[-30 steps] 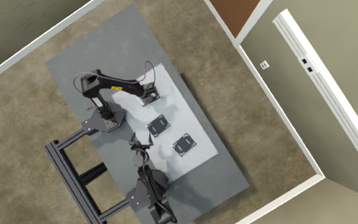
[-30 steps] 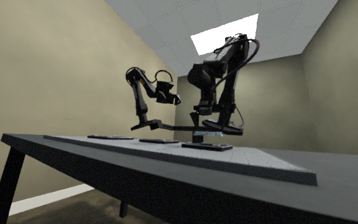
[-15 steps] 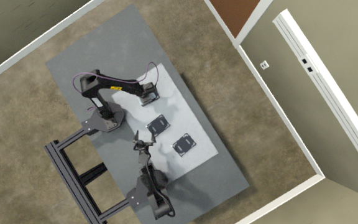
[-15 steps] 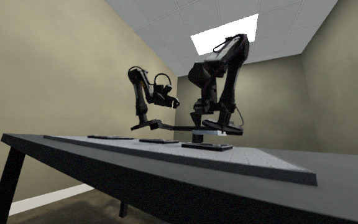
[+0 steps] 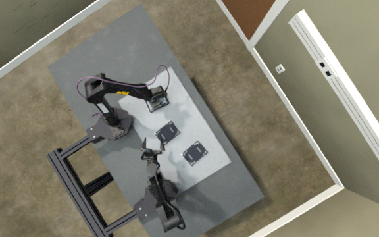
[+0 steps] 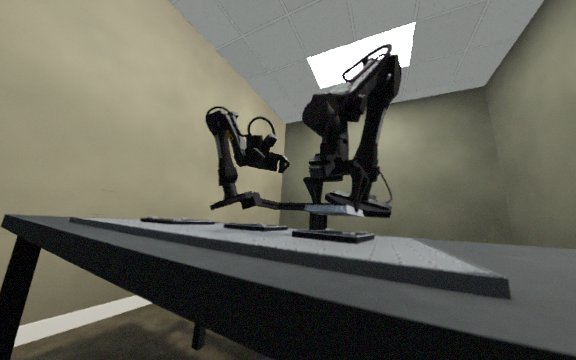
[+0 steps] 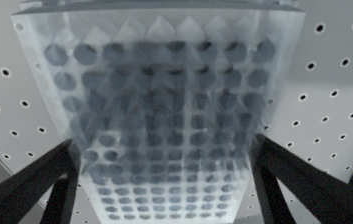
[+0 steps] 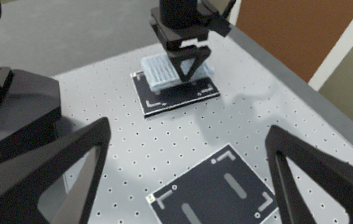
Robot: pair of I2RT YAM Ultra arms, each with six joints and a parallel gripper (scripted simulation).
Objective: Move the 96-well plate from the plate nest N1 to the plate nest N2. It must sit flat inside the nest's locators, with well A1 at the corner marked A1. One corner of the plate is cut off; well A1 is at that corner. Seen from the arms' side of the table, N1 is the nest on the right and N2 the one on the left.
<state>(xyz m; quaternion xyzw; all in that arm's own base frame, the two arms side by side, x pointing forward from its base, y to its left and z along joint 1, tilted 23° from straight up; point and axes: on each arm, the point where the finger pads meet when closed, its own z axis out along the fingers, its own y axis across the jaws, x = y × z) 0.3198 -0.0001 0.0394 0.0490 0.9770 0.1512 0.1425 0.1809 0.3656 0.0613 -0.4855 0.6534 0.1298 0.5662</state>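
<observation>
Now: left hand 1 cm above the clear 96-well plate.
</observation>
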